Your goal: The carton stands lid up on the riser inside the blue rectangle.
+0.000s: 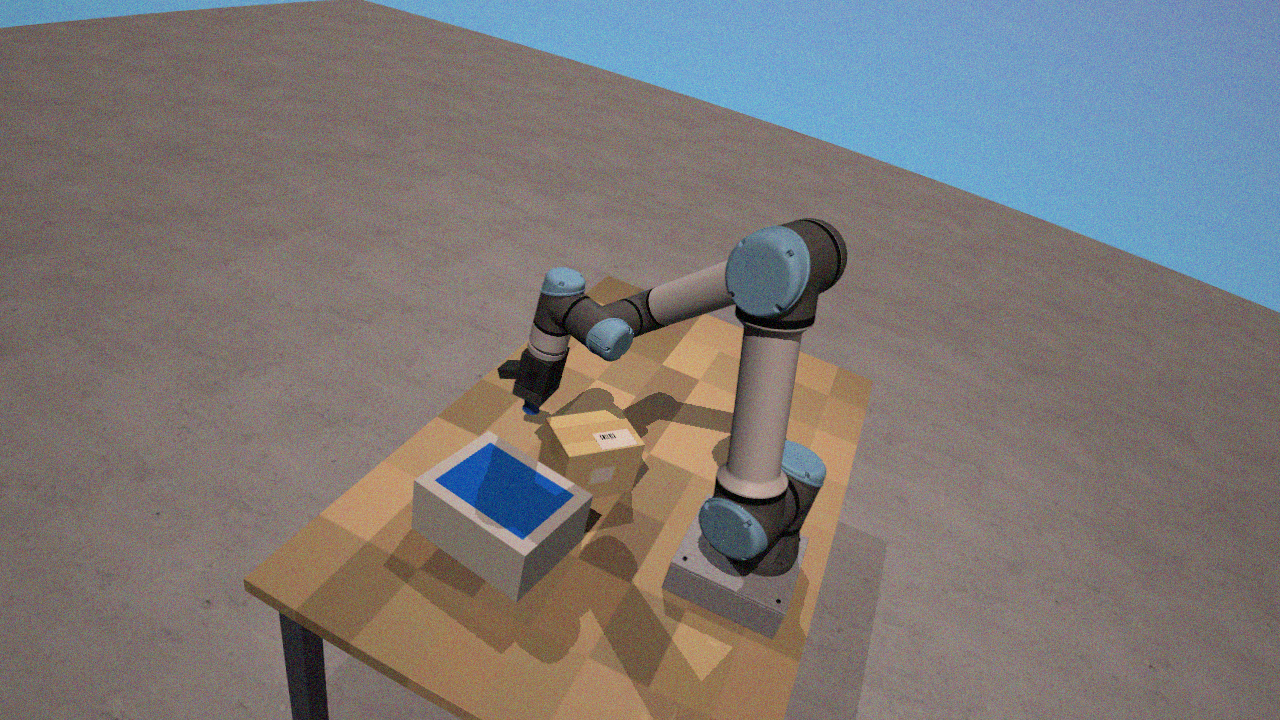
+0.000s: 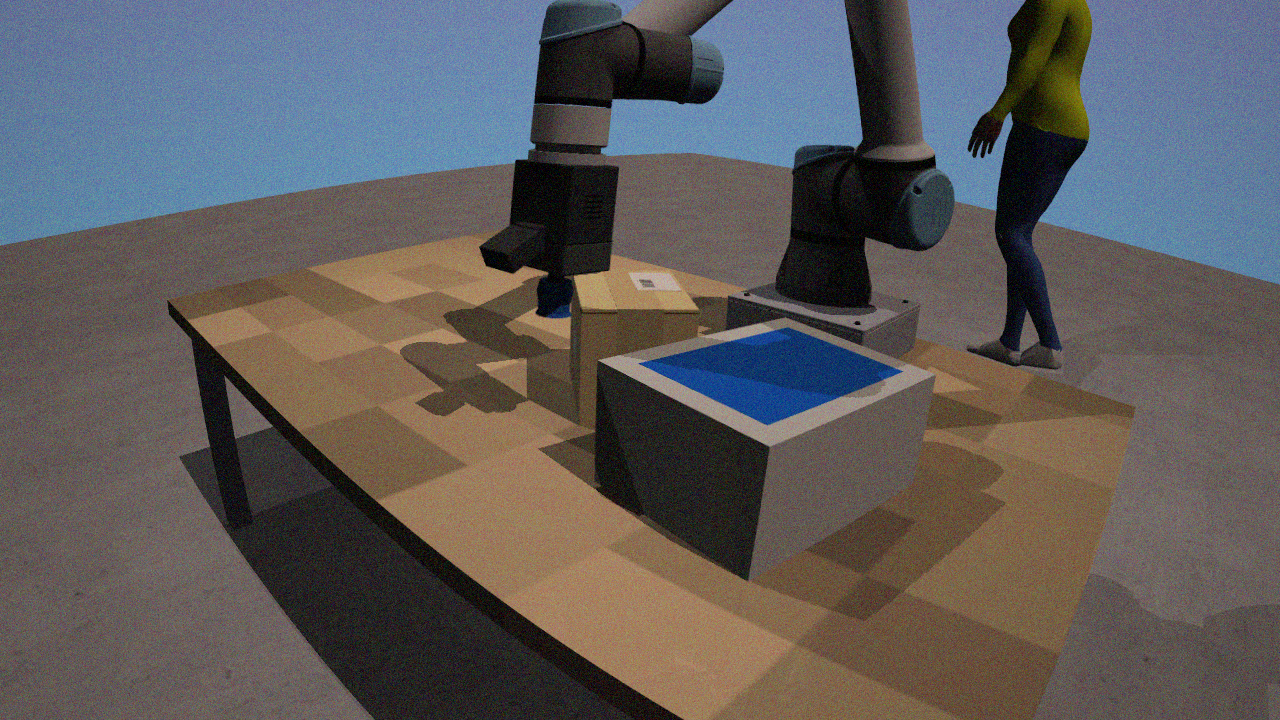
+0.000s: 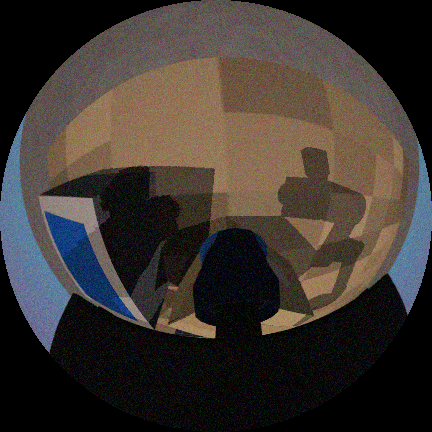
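Pixels of known places: hand at its tool point: [image 1: 530, 409] [image 2: 553, 313] [image 3: 233, 256]; arm's base at its link origin: [image 2: 823, 293].
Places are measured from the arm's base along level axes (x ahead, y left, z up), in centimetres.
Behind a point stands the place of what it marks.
Note:
The brown carton [image 1: 581, 436] @(x 39.7, y -1.8, z 5.8 cm) [image 2: 631, 328] @(x 44.3, y 0.8, z 3.8 cm) [image 3: 183, 304] @(x 42.2, y 2.5, z 3.8 cm) stands on the table beside the riser, with a taped face and a white label on top; its foot is partly hidden. The grey riser [image 1: 463, 540] @(x 46.6, y 28.7, z -1.1 cm) [image 2: 689, 465] @(x 57.5, y 19.1, z 0.0 cm) [image 3: 86, 206] @(x 54.9, y 8.2, z 4.9 cm) stands close by, with the blue rectangle [image 1: 512, 494] @(x 42.9, y 19.5, z 4.9 cm) [image 2: 769, 368] @(x 45.7, y 18.3, z 4.9 cm) [image 3: 70, 240] @(x 51.2, y 15.6, z 4.9 cm) on its top, partly in shadow. Nothing stands on the rectangle. My suction gripper [image 1: 530, 410] [image 2: 554, 311] [image 3: 234, 245] points down beside the carton's side away from the robot base, its cup around top-edge height. No thing hangs from it; any contact is unclear.
The robot base [image 1: 733, 580] @(x 1.8, y 11.2, z 0.3 cm) [image 2: 886, 324] @(x 5.3, y 13.4, z -0.4 cm) stands on the table [image 1: 375, 483] @(x 71.0, y 21.4, z -7.1 cm) [image 2: 501, 510] @(x 65.5, y 5.4, z -7.1 cm) [image 3: 165, 120] @(x 62.8, y 4.7, z -7.1 cm), on the other side of the carton. A person in a yellow top [image 2: 1056, 80] stands on the floor beyond the table. The arm casts shadows over the table.

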